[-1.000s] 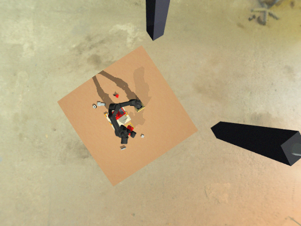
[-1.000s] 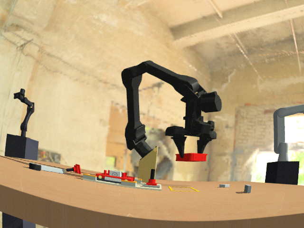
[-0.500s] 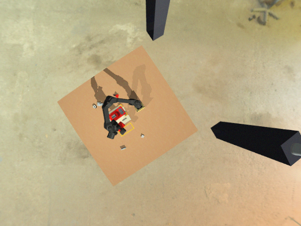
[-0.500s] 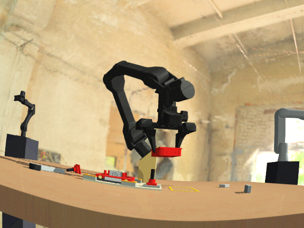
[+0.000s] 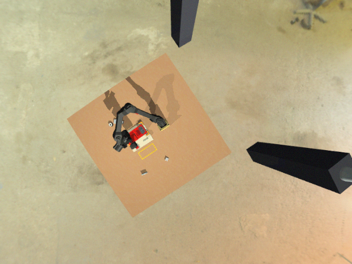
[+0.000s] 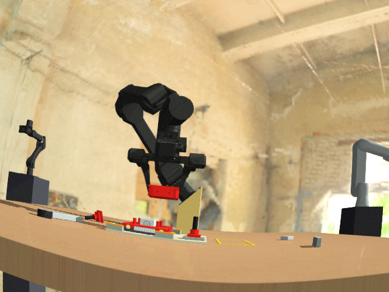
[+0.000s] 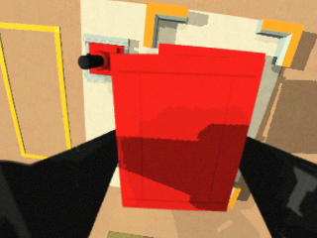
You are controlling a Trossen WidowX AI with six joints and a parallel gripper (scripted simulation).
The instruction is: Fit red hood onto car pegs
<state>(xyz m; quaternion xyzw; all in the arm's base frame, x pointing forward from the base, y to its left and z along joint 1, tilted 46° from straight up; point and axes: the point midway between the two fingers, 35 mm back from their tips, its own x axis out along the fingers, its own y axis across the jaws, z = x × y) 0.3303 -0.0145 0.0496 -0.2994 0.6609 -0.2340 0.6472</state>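
My gripper tip is 90 mm above the grey engine block and 30 mm to the left of it. The rest, counted from my gripper tip: cream jig (100 mm below, 20 mm behind, 10 mm to the right); then red hood (10 mm above).
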